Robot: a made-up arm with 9 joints.
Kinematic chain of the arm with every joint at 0, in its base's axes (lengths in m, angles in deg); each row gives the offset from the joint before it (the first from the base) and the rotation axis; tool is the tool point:
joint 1: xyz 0 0 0.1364 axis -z
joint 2: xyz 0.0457 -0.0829 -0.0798 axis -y
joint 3: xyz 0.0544 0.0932 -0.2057 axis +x
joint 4: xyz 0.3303 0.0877 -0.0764 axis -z
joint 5: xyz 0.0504 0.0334 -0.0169 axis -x
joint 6: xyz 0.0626 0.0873 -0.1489 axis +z
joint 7: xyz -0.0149 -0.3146 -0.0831 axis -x
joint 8: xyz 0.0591 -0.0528 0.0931 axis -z
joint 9: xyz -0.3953 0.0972 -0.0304 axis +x
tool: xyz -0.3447 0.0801 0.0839
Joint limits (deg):
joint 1: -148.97..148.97
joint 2: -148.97..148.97
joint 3: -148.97..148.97
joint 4: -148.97..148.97
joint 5: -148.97..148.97
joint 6: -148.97..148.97
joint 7: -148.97..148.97
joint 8: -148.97..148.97
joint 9: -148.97..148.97
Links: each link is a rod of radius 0.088 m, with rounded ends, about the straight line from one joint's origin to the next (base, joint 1, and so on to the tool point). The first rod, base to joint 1, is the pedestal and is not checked.
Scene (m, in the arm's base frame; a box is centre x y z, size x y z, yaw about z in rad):
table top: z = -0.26
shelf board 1: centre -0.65 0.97 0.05 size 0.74 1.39 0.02 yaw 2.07
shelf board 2: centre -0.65 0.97 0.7 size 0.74 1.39 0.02 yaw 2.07
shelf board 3: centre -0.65 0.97 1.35 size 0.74 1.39 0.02 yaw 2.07
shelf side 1: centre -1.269 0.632 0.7 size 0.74 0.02 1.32 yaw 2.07
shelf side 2: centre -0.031 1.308 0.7 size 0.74 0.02 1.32 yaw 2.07
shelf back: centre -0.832 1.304 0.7 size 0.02 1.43 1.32 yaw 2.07
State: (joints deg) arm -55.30 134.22 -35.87 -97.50 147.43 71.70 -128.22 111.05 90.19
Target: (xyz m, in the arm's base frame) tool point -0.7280 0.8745 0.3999
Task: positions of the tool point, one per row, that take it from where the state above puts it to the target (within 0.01 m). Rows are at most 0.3 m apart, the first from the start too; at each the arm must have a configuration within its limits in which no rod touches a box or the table.
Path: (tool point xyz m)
1: -0.1168 0.8248 0.9972
2: -0.0416 0.6892 1.0001
3: 0.0250 0.5315 0.9882
4: -0.1873 0.5908 0.7994
5: -0.3711 0.5358 0.5962
6: -0.4730 0.4070 0.3999
7: -0.5758 0.5215 0.3742
8: -0.6562 0.6385 0.3609
9: -0.7089 0.7569 0.3679
10: -0.7280 0.8745 0.3998

